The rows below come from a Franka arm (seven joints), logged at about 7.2 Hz.
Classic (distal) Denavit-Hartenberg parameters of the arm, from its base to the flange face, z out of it. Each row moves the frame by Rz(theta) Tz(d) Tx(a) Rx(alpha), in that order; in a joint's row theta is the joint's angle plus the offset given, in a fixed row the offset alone. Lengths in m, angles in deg.
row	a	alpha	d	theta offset
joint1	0	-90	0.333	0
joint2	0	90	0	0
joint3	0.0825	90	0.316	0
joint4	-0.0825	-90	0	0
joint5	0	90	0.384	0
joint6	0.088	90	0	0
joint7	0	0	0.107	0
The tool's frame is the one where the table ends.
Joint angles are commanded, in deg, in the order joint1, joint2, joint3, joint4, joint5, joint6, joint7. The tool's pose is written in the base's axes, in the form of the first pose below.
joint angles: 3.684, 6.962, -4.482, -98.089, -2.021, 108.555, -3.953
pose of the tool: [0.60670, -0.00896, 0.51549], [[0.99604, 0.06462, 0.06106], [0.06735, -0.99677, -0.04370], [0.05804, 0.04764, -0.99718]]
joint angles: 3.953, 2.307, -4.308, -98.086, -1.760, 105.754, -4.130
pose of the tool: [0.58531, -0.00534, 0.55910], [[0.99308, 0.07111, 0.09342], [0.07449, -0.99667, -0.03314], [0.09076, 0.03987, -0.99507]]
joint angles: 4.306, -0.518, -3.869, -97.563, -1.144, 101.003, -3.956
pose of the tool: [0.56604, 0.00240, 0.58385], [[0.99448, 0.07887, 0.06917], [0.08033, -0.99660, -0.01846], [0.06748, 0.02392, -0.99743]]
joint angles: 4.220, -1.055, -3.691, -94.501, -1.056, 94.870, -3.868
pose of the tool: [0.55557, 0.00299, 0.60495], [[0.99666, 0.07776, 0.02498], [0.07820, -0.99679, -0.01695], [0.02358, 0.01884, -0.99954]]
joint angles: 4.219, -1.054, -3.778, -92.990, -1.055, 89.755, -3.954
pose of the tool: [0.54712, 0.00190, 0.60967], [[0.99629, 0.07721, -0.03796], [0.07659, -0.99691, -0.01749], [-0.03919, 0.01452, -0.99913]]
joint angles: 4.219, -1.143, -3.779, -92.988, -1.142, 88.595, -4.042
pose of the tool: [0.54445, 0.00165, 0.60885], [[0.99529, 0.07869, -0.05658], [0.07772, -0.99679, -0.01905], [-0.05790, 0.01456, -0.99822]]
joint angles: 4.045, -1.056, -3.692, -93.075, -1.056, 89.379, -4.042
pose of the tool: [0.54632, 0.00106, 0.60844], [[0.99595, 0.07722, -0.04599], [0.07648, -0.99692, -0.01753], [-0.04720, 0.01394, -0.99879]]
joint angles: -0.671, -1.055, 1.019, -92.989, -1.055, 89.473, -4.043
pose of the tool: [0.54656, 0.00142, 0.60930], [[0.99610, 0.07711, -0.04282], [0.07636, -0.99690, -0.01900], [-0.04415, 0.01565, -0.99890]]
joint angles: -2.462, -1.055, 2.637, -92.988, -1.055, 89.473, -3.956
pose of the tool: [0.54657, -0.00009, 0.60930], [[0.99644, 0.07259, -0.04288], [0.07181, -0.99723, -0.01939], [-0.04417, 0.01624, -0.99889]]
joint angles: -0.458, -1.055, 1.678, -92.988, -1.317, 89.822, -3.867
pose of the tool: [0.54716, 0.00933, 0.60982], [[0.99533, 0.08939, -0.03633], [0.08854, -0.99578, -0.02430], [-0.03834, 0.02097, -0.99904]]
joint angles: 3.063, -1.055, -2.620, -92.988, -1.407, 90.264, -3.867
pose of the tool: [0.54809, 0.00139, 0.61047], [[0.99669, 0.07596, -0.02895], [0.07528, -0.99688, -0.02394], [-0.03068, 0.02168, -0.99929]]
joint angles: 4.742, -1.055, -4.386, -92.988, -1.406, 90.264, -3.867
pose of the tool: [0.54810, 0.00041, 0.61045], [[0.99680, 0.07445, -0.02902], [0.07378, -0.99700, -0.02331], [-0.03067, 0.02109, -0.99931]]
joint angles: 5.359, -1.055, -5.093, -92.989, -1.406, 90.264, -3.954
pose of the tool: [0.54811, -0.00052, 0.61043], [[0.99680, 0.07440, -0.02910], [0.07374, -0.99701, -0.02304], [-0.03073, 0.02082, -0.99931]]
